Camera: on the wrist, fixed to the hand. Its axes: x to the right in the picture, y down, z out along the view.
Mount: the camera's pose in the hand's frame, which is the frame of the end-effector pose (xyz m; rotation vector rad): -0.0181 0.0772 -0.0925 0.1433 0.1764 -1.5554
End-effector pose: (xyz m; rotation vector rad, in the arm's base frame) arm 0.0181 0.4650 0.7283 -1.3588 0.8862 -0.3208
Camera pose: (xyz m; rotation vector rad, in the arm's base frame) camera -0.0809 0.4294 0.6668 -1.6505 -0.2547 -1.6508
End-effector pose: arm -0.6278 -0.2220 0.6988 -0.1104 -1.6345 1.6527
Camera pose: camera -0.5985 -0.1465 0.6078 0.8492 -0.8885 0.4772
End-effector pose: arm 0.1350 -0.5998 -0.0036 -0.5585 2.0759 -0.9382
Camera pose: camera 0.0669 -0.4995 -0.0151 2.0656 -1.3214 1.8504
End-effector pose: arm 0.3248 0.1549 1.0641 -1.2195 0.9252 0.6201
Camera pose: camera 0.2283 0.0871 1.0337 -1.4624 -0.0390 -0.7857
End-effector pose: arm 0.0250 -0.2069 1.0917 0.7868 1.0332 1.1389
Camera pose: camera -0.0892 -0.2050 1.1340 -0.1562 1.4146 -0.2236
